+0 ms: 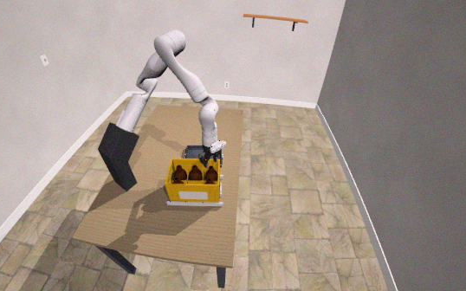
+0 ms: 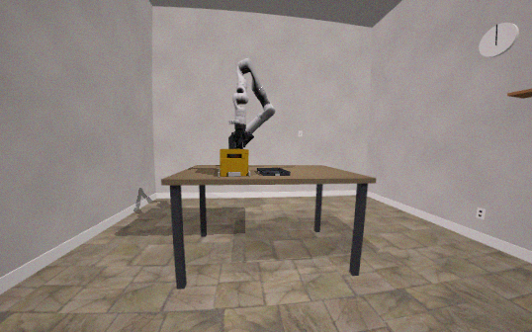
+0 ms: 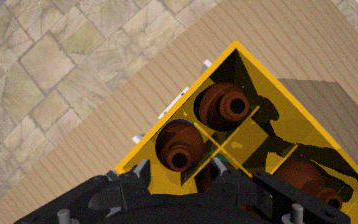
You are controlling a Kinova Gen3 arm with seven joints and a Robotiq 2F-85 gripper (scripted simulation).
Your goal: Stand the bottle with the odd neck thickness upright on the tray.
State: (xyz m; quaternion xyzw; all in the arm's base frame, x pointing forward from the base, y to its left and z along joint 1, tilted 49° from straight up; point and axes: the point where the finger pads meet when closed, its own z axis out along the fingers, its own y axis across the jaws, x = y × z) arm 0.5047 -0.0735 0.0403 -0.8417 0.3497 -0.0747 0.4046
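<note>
Right now the yellow crate is 80 mm behind my hand, 60 mm to the right of it and 120 mm below it. Round my hand: dark grey tray: 110 mm behind, 230 mm to the left, 190 mm below.
</note>
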